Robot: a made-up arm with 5 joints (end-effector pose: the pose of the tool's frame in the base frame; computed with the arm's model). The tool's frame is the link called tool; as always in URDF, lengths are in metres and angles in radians. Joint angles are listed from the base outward.
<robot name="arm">
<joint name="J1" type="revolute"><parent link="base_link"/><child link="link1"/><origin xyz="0 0 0.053" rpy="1.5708 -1.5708 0"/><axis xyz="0 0 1"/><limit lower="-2.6" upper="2.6"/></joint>
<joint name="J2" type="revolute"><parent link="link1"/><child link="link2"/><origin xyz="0.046 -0.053 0.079" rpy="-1.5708 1.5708 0"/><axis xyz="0 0 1"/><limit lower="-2.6" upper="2.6"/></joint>
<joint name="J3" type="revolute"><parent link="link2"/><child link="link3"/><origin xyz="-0.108 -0.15 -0.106" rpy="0 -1.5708 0"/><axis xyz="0 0 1"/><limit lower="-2.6" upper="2.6"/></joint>
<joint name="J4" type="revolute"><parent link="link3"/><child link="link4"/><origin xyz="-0.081 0.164 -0.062" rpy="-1.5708 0 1.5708"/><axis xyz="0 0 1"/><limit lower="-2.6" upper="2.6"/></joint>
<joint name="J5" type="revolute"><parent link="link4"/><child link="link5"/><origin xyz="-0.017 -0.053 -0.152" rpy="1.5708 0 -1.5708"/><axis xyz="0 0 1"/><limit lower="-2.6" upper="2.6"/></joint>
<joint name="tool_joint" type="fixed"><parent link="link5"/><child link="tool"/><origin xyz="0.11 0.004 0.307" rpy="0 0 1.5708"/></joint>
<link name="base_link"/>
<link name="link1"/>
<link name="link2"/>
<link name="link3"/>
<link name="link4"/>
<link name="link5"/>
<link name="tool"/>
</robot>
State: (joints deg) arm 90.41 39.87 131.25 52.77 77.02
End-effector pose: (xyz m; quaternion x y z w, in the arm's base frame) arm -0.4206 -0.2212 0.2046 0.7974 0.3038 -0.2909 0.4327
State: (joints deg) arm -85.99 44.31 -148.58 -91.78 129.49
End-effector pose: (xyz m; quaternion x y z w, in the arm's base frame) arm 0.0772 0.3357 0.0102 -0.6797 -0.2316 0.2825 0.6360
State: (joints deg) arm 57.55 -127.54 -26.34 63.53 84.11
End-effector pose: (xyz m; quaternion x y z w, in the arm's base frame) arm 0.3249 0.0891 0.0374 -0.7313 0.3708 -0.4321 0.3755
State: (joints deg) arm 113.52 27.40 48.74 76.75 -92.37
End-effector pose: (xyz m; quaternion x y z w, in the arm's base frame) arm -0.1935 -0.4468 0.1274 0.5557 -0.6216 0.1694 0.5255
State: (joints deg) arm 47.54 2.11 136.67 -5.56 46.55
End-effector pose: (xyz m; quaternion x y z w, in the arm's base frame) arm -0.0401 -0.2174 0.1350 0.4050 0.9129 0.0474 0.0202
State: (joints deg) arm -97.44 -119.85 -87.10 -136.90 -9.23
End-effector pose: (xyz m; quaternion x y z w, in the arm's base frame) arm 0.2072 -0.4160 0.1617 0.3133 0.2826 0.3718 0.8269
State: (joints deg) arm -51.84 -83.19 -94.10 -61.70 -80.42
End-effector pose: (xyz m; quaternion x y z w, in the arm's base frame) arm 0.3659 -0.3769 0.0512 0.0031 0.6458 0.1105 0.7555
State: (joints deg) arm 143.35 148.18 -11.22 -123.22 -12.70
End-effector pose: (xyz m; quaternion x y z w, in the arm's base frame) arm 0.0300 -0.3637 0.1423 0.2754 -0.6799 0.6476 0.2062
